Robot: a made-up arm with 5 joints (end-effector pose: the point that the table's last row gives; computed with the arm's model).
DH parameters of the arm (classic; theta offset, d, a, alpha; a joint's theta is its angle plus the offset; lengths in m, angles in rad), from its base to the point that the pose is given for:
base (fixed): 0.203 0 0.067 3.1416
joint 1: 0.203 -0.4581 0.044 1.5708
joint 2: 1.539 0 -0.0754 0
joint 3: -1.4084 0 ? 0
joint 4: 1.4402 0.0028 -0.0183 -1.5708
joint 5: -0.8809 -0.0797 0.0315 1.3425
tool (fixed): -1.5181 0.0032 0 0
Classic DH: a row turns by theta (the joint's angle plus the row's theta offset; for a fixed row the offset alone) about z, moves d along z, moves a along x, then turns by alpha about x.
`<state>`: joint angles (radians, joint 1 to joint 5).
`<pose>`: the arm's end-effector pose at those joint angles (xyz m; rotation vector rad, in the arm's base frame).
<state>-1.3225 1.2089 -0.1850 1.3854 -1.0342</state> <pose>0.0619 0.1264 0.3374 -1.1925 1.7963 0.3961</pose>
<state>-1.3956 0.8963 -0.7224 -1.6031 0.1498</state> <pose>0.0733 0.2069 0.5608 0.3581 -1.6964 0.5445</pose>
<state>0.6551 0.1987 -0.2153 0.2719 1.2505</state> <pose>0.2281 -0.1185 0.4916 -1.7369 0.6606 0.0487</pose>
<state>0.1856 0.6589 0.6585 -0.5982 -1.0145</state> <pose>0.2465 0.0118 0.4114 0.3484 0.4495 -0.2789</pose>
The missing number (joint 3, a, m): 0.0799
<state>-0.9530 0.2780 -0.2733 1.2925 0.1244</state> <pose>0.1368 0.1598 0.4437 -1.0870 0.6989 1.4624</pose>
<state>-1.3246 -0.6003 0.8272 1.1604 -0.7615</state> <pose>0.0599 0.1304 0.4176 -0.6899 1.0286 1.1563</pose>
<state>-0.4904 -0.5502 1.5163 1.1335 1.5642</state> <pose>0.0657 -0.0031 0.3859 -1.3126 0.8044 2.6858</pose>
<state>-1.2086 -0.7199 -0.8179 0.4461 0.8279</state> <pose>0.0775 0.0662 0.6561 -0.6415 -1.6335 0.2413</pose>
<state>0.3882 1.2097 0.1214 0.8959 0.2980</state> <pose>0.1383 0.0084 0.3488 0.0149 1.7976 0.8559</pose>
